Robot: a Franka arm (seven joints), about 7 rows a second.
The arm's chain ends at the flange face. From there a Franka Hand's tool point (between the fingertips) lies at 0.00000 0.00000 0.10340 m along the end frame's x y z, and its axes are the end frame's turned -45 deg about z.
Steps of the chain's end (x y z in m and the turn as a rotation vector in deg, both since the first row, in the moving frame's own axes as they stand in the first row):
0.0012 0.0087 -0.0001 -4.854 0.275 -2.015
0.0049 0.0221 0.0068 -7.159 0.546 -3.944
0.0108 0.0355 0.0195 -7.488 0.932 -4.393
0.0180 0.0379 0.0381 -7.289 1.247 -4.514
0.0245 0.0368 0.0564 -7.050 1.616 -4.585
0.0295 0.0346 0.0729 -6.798 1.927 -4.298
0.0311 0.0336 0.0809 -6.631 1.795 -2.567
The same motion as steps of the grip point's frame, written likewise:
-0.0110 0.0136 -0.0005 -3.627 -3.238 -2.015
-0.0202 0.0292 0.0060 -5.448 -4.676 -3.944
-0.0254 0.0438 0.0186 -5.954 -4.636 -4.393
-0.0213 0.0507 0.0372 -6.036 -4.272 -4.514
-0.0152 0.0546 0.0556 -6.128 -3.842 -4.585
-0.0094 0.0567 0.0721 -6.170 -3.444 -4.298
-0.0077 0.0566 0.0802 -5.958 -3.420 -2.567

